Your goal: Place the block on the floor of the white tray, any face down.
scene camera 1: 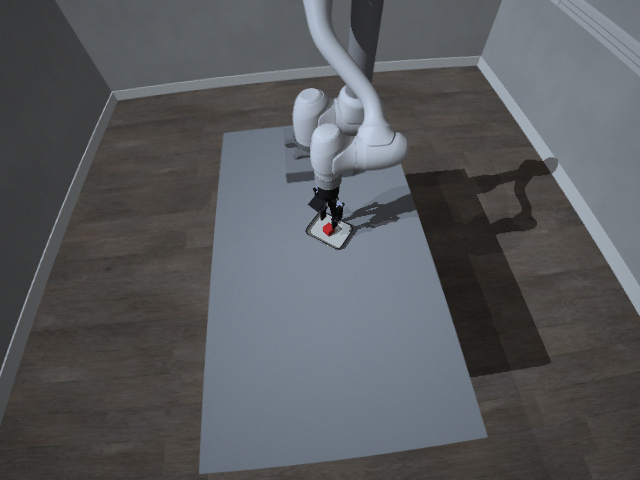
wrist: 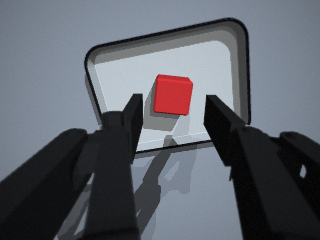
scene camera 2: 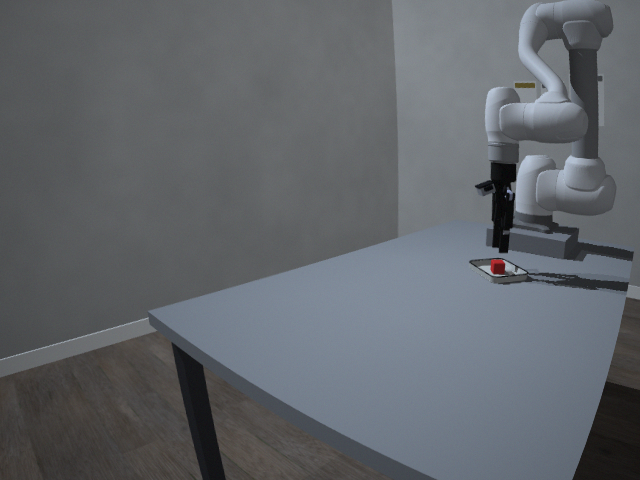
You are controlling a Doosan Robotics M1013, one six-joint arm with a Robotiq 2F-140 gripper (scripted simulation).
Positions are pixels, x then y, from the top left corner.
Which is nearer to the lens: the white tray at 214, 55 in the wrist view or the red block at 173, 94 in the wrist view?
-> The red block.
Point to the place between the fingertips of my gripper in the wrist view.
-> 173, 109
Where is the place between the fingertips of my gripper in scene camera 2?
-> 499, 250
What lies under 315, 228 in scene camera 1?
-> A white tray.
